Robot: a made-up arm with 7 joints.
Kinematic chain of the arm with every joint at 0, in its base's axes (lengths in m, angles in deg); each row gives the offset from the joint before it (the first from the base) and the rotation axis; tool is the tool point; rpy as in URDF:
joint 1: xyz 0 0 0.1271 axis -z
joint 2: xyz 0 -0.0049 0.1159 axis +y
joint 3: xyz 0 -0.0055 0.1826 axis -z
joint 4: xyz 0 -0.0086 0.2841 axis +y
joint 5: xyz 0 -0.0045 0.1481 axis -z
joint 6: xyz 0 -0.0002 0.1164 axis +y
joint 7: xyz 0 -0.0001 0.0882 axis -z
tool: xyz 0 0 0 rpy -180 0 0
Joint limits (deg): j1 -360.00..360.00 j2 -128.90..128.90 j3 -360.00..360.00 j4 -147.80..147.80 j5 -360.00..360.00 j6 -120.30..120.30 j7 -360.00..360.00
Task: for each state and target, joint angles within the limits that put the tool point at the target. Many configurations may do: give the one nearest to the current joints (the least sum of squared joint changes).
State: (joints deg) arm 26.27 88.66 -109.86 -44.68 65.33 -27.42 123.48
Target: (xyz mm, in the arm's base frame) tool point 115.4 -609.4 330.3
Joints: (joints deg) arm 45.69 76.71 -101.18 -76.32 61.89 -34.96 123.48
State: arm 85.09 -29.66 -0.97 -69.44 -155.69 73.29 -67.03
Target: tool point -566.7 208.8 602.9
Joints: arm 30.47 -37.84 -23.77 -43.60 -160.23 54.50 -67.03
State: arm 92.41 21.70 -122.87 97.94 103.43 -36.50 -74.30
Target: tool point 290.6 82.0 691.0
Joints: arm 94.24 8.68 -114.77 94.95 103.32 -30.74 -74.30
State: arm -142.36 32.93 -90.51 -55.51 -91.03 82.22 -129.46
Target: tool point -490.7 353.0 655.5
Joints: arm -161.70 58.87 -95.36 -35.95 -84.97 72.37 -129.46
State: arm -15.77 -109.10 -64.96 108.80 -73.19 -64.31 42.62
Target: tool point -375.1 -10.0 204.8
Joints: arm -28.59 -128.69 -66.73 130.55 -78.55 -67.33 42.62
